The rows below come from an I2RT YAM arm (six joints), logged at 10 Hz.
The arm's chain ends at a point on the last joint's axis. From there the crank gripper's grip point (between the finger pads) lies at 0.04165 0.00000 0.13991 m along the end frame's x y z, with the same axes.
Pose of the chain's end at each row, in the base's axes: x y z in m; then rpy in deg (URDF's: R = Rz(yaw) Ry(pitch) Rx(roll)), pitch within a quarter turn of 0, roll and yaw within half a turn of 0:
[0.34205 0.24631 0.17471 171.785 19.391 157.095]
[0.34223 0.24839 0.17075 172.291 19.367 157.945]
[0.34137 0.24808 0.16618 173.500 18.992 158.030]
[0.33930 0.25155 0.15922 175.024 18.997 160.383]
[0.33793 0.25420 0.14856 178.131 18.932 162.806]
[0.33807 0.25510 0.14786 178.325 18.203 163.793]
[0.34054 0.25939 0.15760 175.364 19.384 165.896]
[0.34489 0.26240 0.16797 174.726 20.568 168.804]
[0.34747 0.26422 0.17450 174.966 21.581 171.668]
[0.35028 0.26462 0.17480 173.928 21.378 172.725]
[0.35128 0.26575 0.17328 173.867 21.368 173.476]
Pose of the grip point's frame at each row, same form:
[0.35599 0.26212 0.03026 171.785 19.391 157.095]
[0.35547 0.26327 0.02614 172.291 19.367 157.945]
[0.35273 0.26058 0.02118 173.500 18.992 158.030]
[0.34902 0.26097 0.01387 175.024 18.997 160.383]
[0.34498 0.25679 0.00278 178.131 18.932 162.806]
[0.34317 0.25788 0.00200 178.325 18.203 163.793]
[0.35008 0.26865 0.01223 175.364 19.384 165.896]
[0.35715 0.27308 0.02290 174.726 20.568 168.804]
[0.36165 0.27455 0.02958 174.966 21.581 171.668]
[0.36399 0.27779 0.03007 173.928 21.378 172.725]
[0.36480 0.27925 0.02856 173.867 21.368 173.476]

